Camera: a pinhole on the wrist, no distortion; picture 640 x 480 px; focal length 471.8 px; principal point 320.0 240.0 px. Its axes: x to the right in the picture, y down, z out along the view. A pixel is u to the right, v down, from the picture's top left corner.
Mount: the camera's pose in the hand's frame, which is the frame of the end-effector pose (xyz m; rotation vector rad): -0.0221 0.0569 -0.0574 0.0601 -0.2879 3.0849
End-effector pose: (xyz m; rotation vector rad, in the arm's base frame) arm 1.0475 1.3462 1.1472 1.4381 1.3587 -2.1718
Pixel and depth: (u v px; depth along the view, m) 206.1 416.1 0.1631
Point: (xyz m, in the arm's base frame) 0.9607 1.3017 1.1602
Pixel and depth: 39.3 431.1 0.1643
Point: 0.9280 1.3254 1.1176
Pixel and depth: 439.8 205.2 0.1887
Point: 1.0190 1.2039 1.1900
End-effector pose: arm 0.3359 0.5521 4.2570 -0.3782 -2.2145 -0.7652
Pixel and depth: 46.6 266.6 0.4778
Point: -0.1006 0.7550 4.2141
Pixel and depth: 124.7 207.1 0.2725
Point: 0.1607 0.7024 4.2268
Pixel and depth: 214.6 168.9 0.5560
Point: -0.0130 0.8934 4.0922
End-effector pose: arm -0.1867 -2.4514 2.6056 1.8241 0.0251 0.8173
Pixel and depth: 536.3 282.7 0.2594
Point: -0.1779 -2.6620 2.4934
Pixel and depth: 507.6 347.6 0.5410
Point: -0.0536 -2.8522 2.2768
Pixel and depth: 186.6 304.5 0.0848
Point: -0.1815 -2.4804 2.6279
